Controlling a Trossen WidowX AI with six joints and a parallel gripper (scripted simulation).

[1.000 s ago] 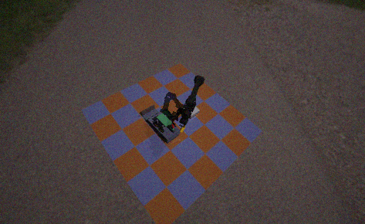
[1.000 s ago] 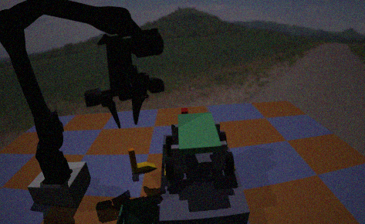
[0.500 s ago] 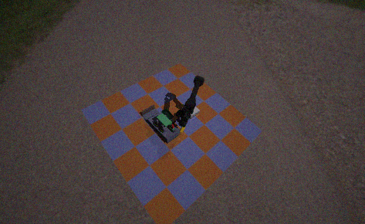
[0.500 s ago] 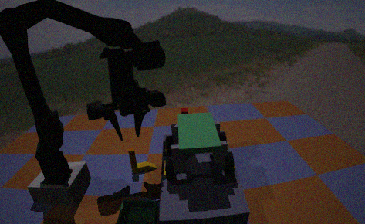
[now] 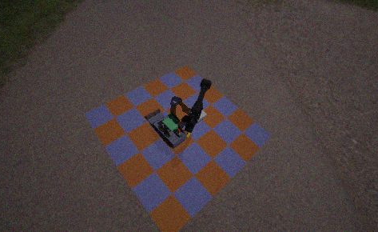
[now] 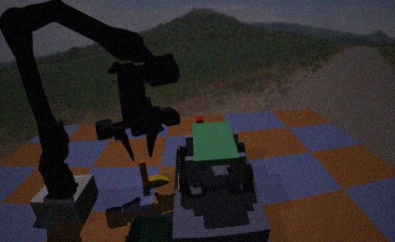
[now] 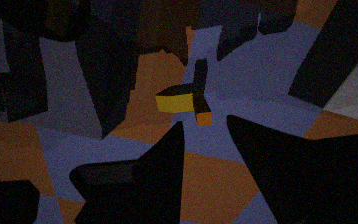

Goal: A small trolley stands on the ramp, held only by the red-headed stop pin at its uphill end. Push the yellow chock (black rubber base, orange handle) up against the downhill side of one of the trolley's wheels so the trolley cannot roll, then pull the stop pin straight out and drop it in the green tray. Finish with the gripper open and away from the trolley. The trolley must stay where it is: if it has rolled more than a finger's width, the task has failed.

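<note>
Now: the yellow chock 5 cm below my gripper tip, 2 cm ahead of it and 1 cm to the left of it. The rest, counted from my gripper tip: trolley (16 cm ahead, 10 cm to the right, 4 cm above); then grey ramp (16 cm ahead, 11 cm to the right, 3 cm below); then red-headed stop pin (14 cm ahead, 5 cm above, 1 cm to the right).
</note>
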